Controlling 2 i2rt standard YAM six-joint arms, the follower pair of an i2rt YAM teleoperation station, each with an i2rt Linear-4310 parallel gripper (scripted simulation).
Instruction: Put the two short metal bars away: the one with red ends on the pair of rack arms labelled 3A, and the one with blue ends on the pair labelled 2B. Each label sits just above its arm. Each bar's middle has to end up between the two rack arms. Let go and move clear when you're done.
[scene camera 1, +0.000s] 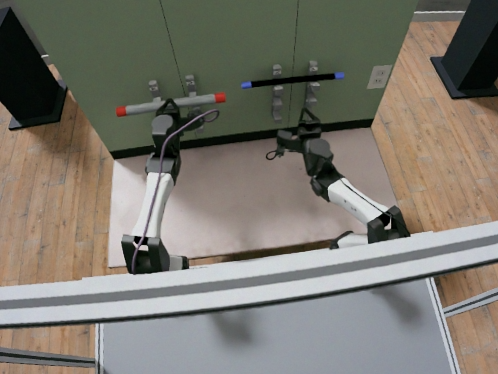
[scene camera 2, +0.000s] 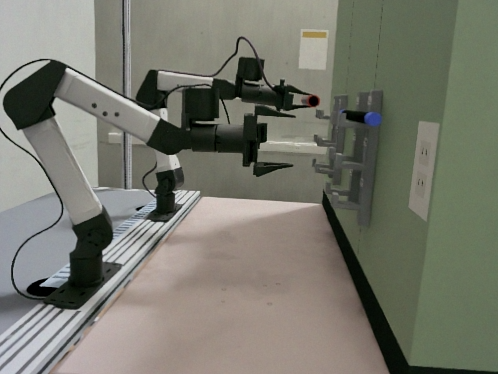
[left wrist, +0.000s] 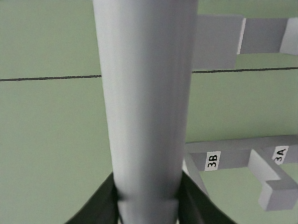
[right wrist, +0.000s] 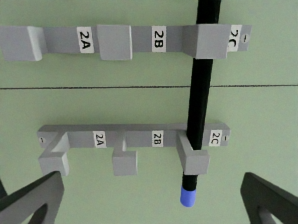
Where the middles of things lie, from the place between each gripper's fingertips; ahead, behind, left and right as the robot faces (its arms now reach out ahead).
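The outlet plate (scene camera 2: 427, 131) has my right hand (scene camera 2: 294, 141) 31 cm to the left of it and 16 cm short of it. The red-ended grey bar (scene camera 1: 216, 98) is 41 cm to the left of my right hand, 5 cm ahead of it and 8 cm above it.
My left hand is right at the red-ended grey bar. The outlet plate is 11 cm ahead of my left hand, 72 cm to the right of it and 8 cm below it.
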